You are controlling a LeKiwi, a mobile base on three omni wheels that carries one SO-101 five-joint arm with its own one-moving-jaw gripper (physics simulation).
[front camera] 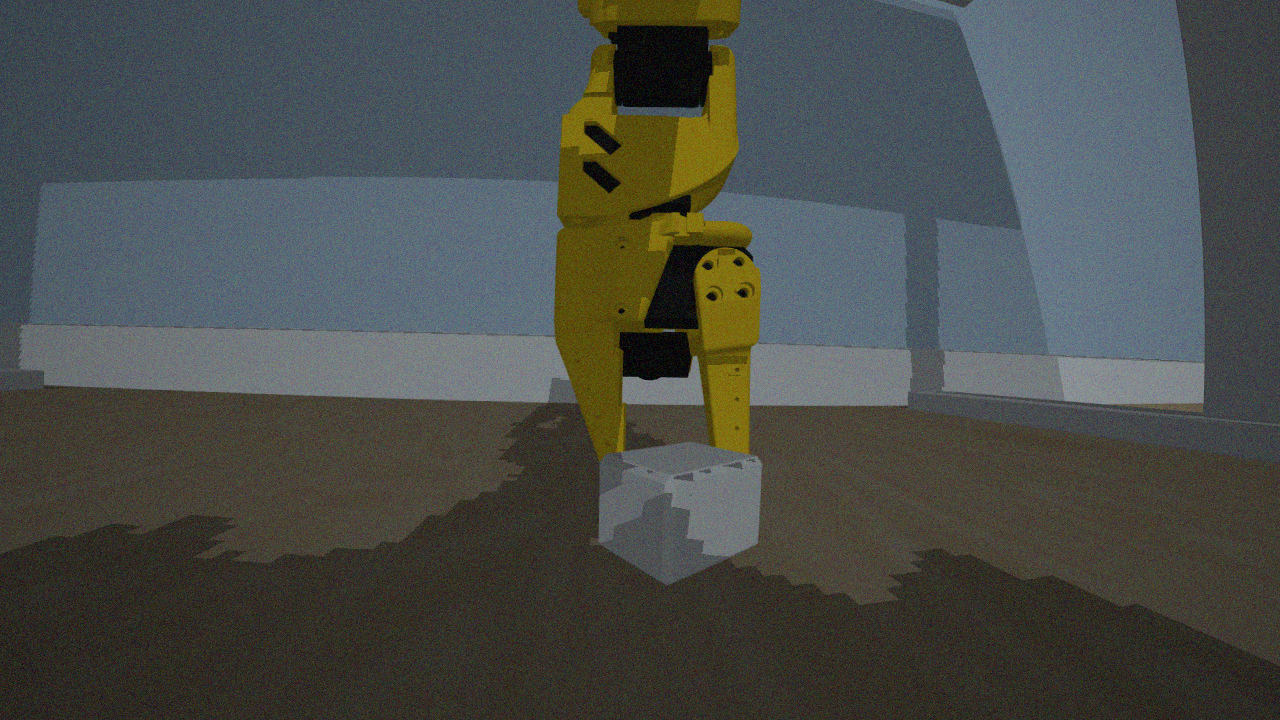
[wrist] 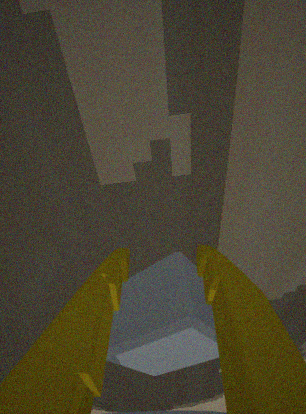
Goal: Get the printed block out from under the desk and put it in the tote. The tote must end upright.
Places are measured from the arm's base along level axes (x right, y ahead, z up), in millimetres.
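Where they show: end effector, tool point: (front camera: 634, 500) (wrist: 128, 260).
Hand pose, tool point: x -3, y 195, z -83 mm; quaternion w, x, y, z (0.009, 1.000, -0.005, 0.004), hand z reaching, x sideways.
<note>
After its pixels a point has its place.
The printed block (front camera: 707, 510) {x 17, y 154, z -72 mm} (wrist: 162, 305) {x 8, y 189, z -69 mm}, a pale grey cube, rests on the floor with one corner towards the front camera. My gripper (front camera: 673, 447) {x -3, y 195, z -83 mm} (wrist: 163, 248) is lowered to it, with its two yellow jaws partly open. In the front view the jaws come down at the block's left and right, behind its top rim, and the block hides their lowest ends. In the wrist view the block shows in the gap between the jaws, and the jaws cover its side edges; I see no plain grip. The tote does not show in either view.
Behind the arm is a blue-grey wall with a pale skirting strip (front camera: 295, 367) {x -466, y 547, z -53 mm}. A grey upright (front camera: 1239, 268) {x 434, y 282, z 47 mm} stands at the right of the front view, by a low grey rail (front camera: 1100, 423) {x 408, y 363, z -77 mm} on the floor. Jagged shadows lie across the brown floor (front camera: 313, 447) {x -197, y 272, z -89 mm}.
</note>
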